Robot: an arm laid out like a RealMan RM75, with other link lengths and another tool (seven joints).
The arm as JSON. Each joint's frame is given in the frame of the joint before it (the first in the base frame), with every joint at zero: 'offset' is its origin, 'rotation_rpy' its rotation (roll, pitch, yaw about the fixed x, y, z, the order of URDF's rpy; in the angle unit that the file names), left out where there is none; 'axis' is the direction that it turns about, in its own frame. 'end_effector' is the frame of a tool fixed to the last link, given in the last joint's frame.
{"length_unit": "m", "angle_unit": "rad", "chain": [
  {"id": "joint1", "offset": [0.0, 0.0, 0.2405], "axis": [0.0, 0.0, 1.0]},
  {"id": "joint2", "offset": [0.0, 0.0, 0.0], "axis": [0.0, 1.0, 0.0]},
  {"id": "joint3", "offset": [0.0, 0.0, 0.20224], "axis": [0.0, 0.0, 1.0]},
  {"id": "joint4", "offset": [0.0, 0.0, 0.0], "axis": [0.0, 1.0, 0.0]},
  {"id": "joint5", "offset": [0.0, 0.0, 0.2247], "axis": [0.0, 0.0, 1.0]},
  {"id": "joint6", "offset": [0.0, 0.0, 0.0], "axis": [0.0, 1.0, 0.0]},
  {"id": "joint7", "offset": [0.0, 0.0, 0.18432], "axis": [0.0, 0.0, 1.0]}
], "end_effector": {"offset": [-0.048, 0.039, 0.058], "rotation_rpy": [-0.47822, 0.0, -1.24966]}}
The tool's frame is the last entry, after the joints.
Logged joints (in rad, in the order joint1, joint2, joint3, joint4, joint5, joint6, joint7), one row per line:
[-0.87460, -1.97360, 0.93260, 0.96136, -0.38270, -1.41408, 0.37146]
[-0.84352, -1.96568, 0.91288, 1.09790, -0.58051, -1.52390, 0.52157]
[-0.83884, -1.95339, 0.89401, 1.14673, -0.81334, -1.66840, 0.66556]
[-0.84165, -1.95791, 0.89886, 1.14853, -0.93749, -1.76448, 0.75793]
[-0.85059, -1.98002, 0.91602, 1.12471, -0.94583, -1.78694, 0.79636]
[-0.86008, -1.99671, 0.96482, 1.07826, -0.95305, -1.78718, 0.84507]
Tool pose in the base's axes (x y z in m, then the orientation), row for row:
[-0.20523, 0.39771, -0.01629, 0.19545, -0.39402, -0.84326, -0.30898]
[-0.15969, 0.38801, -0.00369, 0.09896, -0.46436, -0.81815, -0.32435]
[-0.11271, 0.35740, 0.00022, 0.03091, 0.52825, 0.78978, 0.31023]
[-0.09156, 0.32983, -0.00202, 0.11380, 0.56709, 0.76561, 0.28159]
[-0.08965, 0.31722, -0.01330, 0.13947, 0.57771, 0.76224, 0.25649]
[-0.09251, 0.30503, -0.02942, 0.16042, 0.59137, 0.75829, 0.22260]
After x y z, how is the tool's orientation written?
As a quaternion, w x y z.
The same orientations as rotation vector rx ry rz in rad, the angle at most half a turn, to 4 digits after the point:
[-1.1041, -2.3630, -0.8658]
[-1.3735, -2.4200, -0.9594]
[1.6277, 2.4335, 0.9559]
[1.6630, 2.2452, 0.8258]
[1.6696, 2.2029, 0.7413]
[1.6892, 2.1659, 0.6358]

